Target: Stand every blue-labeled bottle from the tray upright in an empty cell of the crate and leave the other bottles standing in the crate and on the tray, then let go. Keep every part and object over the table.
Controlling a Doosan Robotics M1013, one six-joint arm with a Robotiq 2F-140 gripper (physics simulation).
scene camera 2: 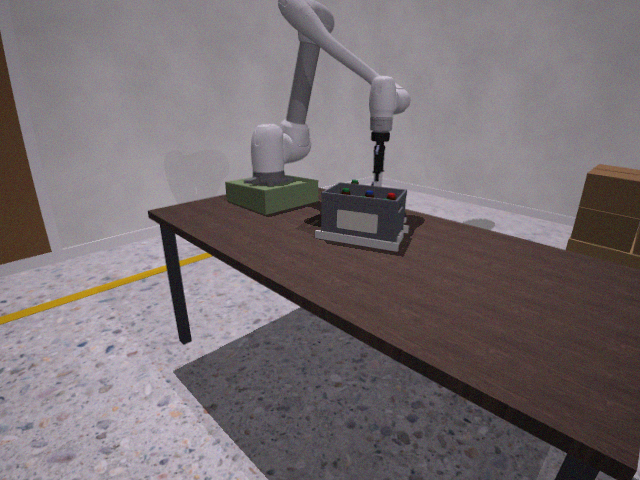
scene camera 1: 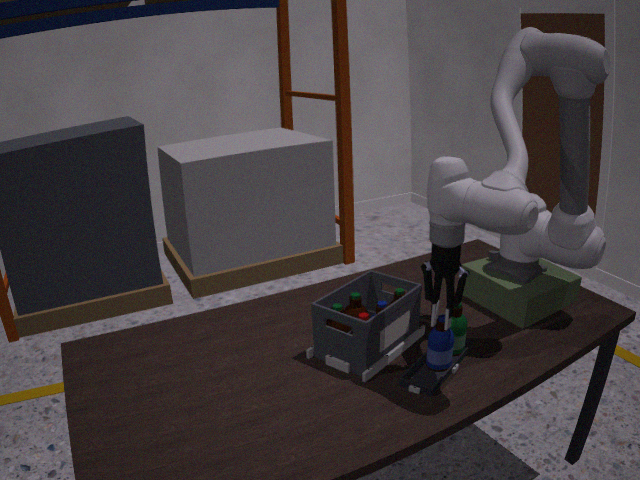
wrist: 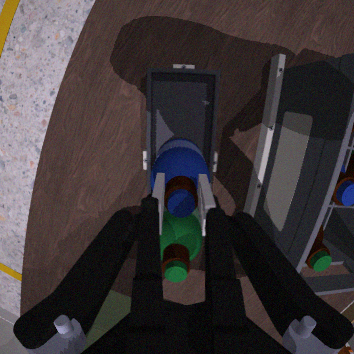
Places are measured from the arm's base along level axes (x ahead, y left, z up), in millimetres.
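Where they show: gripper, fingertip midpoint: point(scene camera 1: 440, 326) point(wrist: 180, 185); arm's base, origin of the base link: point(scene camera 2: 269, 181) point(scene camera 1: 517, 269).
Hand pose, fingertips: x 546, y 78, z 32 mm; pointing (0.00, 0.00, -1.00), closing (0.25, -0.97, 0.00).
Each offset is from my fingertips to the top centre of the thing. "*": to the spot under its first point.
The blue-labeled bottle @[dx -10, dy -2, dz +24 mm] point(scene camera 1: 439, 348) point(wrist: 180, 157) stands upright on the dark tray @[* dx +82, dy +27, dz -132 mm] point(scene camera 1: 424, 382) point(wrist: 180, 100). My gripper point(scene camera 1: 440, 325) point(scene camera 2: 376, 183) point(wrist: 180, 185) points straight down and is shut on its neck, one finger on each side. A green bottle @[dx -98, dy -22, dz +23 mm] point(scene camera 1: 459, 333) point(wrist: 182, 235) stands right behind it on the tray. The grey crate @[dx +35, dy -141, dz +38 mm] point(scene camera 1: 338, 345) point(scene camera 2: 390, 222) point(wrist: 326, 150) stands beside the tray with several capped bottles, among them a red cap @[dx +132, dy -160, dz +26 mm] point(scene camera 1: 363, 315) point(scene camera 2: 391, 196) and a blue cap @[dx +49, dy -176, dz +26 mm] point(scene camera 1: 382, 304) point(scene camera 2: 369, 193) point(wrist: 345, 193). Most crate cells are hidden in these views.
Pale rails point(scene camera 1: 388, 357) point(scene camera 2: 356, 239) point(wrist: 265, 145) edge the crate's base, close beside the tray. The green robot base block point(scene camera 1: 522, 299) point(scene camera 2: 271, 196) is behind the tray. The table edge point(scene camera 1: 496, 400) runs along the tray's other side.
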